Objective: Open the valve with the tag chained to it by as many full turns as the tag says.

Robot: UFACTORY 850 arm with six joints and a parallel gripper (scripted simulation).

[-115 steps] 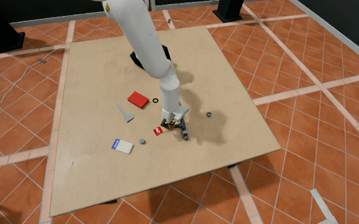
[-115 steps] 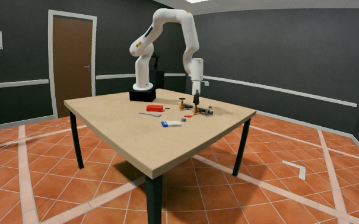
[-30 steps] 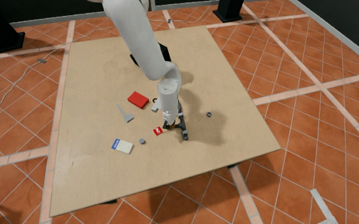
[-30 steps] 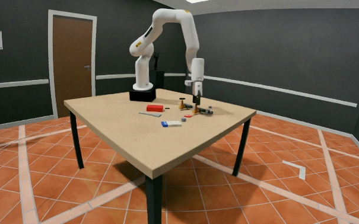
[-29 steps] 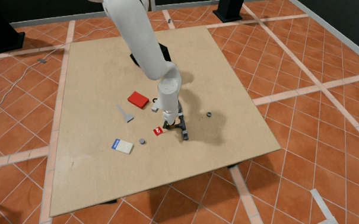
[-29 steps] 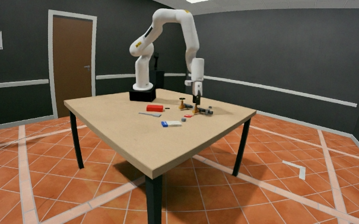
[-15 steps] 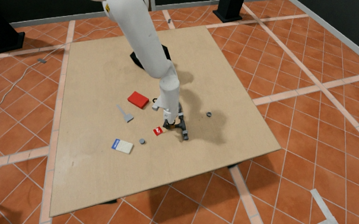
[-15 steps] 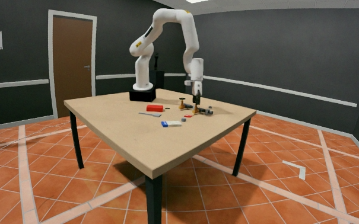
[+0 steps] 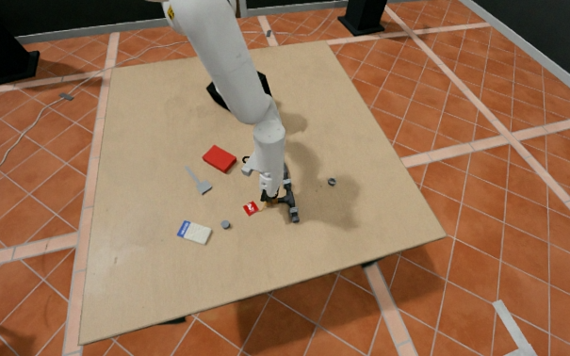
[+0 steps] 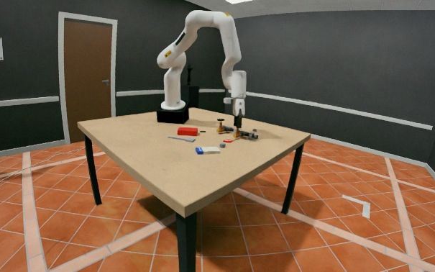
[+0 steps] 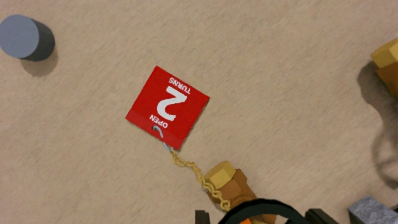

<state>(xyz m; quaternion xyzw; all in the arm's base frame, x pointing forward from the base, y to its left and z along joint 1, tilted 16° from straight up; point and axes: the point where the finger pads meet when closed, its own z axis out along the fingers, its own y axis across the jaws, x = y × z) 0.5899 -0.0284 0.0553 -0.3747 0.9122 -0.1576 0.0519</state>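
Now: the red tag 80 mm to the right of my hand and 90 mm below it. The rest, counted from my hand: blue card 10 mm ahead, 310 mm to the right, 80 mm below; then red block 270 mm behind, 140 mm to the right, 80 mm below; then grey scraper 200 mm behind, 250 mm to the right, 80 mm below.
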